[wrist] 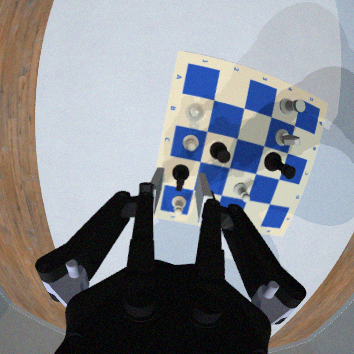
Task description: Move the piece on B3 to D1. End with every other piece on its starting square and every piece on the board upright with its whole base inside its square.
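Places are measured from the arm's base along level axes (x ahead, y left, z up), in metres.
Pixels of known places: gripper, fingertip midpoint: (pixel 179 180).
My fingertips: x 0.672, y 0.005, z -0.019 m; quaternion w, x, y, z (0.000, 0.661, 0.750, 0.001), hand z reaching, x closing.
For each thing: its top centre in the pictures, then the offset to it from my fingertips. "pt": a spot on its surface instead. Level surfaces: height alone.
- chessboard, surface spot: (pixel 172 95) pt 0.095 m back, 0.032 m right, 0.010 m down
- black piece, middle of its top: (pixel 179 184) 0.006 m back, 0.001 m right, 0.029 m up
- B1, middle of its top: (pixel 196 111) 0.082 m back, 0.003 m right, 0.033 m up
- C1, middle of its top: (pixel 191 146) 0.046 m back, 0.001 m left, 0.021 m up
- E1, middle of its top: (pixel 177 213) 0.033 m ahead, 0.007 m left, 0.021 m up
- D3, middle of its top: (pixel 246 199) 0.005 m back, 0.081 m left, 0.021 m up
- A4, middle of its top: (pixel 300 105) 0.129 m back, 0.108 m left, 0.023 m up
- B4, middle of its top: (pixel 297 141) 0.087 m back, 0.113 m left, 0.029 m up
- C2, middle of its top: (pixel 223 156) 0.046 m back, 0.036 m left, 0.023 m up
- C4, middle of its top: (pixel 292 173) 0.053 m back, 0.112 m left, 0.042 m up
- pale table top, its level: 0.016 m down
The chessboard (pixel 172 95) shows in the wrist view, with row A at the top and column 1 at the left. A black piece (pixel 180 173) stands on D1, its base apparently inside the cream square. My gripper (pixel 179 180) is partly open, with one finger on each side of this piece and neither visibly touching it. B3 (pixel 255 125) is a bare cream square. White or grey pieces stand on B1 (pixel 195 112), C1 (pixel 190 143), E1 (pixel 178 204), D3 (pixel 242 190), A4 (pixel 292 105) and B4 (pixel 286 137). Black pieces stand on C2 (pixel 219 151) and C4 (pixel 274 161).
The white piece on E1 is close below the D1 piece, between the fingers as seen from above. The C1 piece is just above it. The right finger hangs over the D2 side, partly hiding the lower board. A pale table top (pixel 100 100) surrounds the board, with a wooden surface (pixel 17 125) beyond.
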